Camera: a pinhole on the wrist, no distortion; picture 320 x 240 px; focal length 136.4 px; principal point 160.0 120.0 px. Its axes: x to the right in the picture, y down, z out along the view. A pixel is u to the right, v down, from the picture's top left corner.
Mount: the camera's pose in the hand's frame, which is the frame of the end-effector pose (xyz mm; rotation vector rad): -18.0 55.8 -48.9 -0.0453 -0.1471 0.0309
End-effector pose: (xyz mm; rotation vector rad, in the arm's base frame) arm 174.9 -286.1 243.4 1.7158 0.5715 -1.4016
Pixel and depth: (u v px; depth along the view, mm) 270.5 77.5 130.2
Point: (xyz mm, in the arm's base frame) 156.9 -389.4 182.8
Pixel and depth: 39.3 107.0 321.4
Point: -28.5 -437.3 572.7
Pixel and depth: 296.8 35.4 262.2
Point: 18.5 -479.5 10.0
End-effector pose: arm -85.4 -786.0 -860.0 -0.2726 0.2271 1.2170
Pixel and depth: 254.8 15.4 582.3
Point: 364.0 -426.6 -354.4
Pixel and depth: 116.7 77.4 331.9
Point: -99.1 -859.9 -549.9
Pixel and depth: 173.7 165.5 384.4
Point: -280.2 -649.1 -552.1
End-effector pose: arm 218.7 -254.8 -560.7 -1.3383 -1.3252 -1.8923
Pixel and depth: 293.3 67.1 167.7
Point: 235.4 -110.0 -441.9
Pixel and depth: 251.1 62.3 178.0
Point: 247.2 -108.3 -487.7
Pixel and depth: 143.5 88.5 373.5
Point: 395.8 18.5 -652.3
